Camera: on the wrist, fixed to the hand. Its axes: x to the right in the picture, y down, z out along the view.
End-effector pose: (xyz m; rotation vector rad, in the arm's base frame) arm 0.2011 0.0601 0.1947 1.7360 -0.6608 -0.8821
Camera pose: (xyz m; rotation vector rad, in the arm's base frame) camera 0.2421 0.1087 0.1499 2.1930 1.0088 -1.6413
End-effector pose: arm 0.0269 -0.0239 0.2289 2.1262 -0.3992 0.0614
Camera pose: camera 0.0476 0.0486 0.2096 1.9208 1.3806 -0.6235
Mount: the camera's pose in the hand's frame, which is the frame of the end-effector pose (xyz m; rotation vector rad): -0.0030 -0.0586 -0.0511 0.0562 0.1737 -1.5579
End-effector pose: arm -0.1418 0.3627 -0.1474 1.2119 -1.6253 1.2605
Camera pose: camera -0.0846 0.4087 -0.1215 1.7067 -0.1726 0.3237
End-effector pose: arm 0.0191 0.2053 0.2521 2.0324 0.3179 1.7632
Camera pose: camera -0.0254 0.2643 0.2276 0.9247 1.4739 0.8307
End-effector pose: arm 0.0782 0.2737 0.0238 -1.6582 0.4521 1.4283
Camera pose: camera 0.1521 0.2646 0.0463 -1.4028 -0.6429 0.0944
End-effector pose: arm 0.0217 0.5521 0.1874 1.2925 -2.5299 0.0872
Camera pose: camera 0.0823 0.5292 0.2305 2.6420 -0.8322 -0.0724
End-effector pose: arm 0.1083 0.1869 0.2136 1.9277 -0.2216 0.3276
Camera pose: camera 0.1172 0.2560 0.1790 1.5798 1.3508 -0.5479
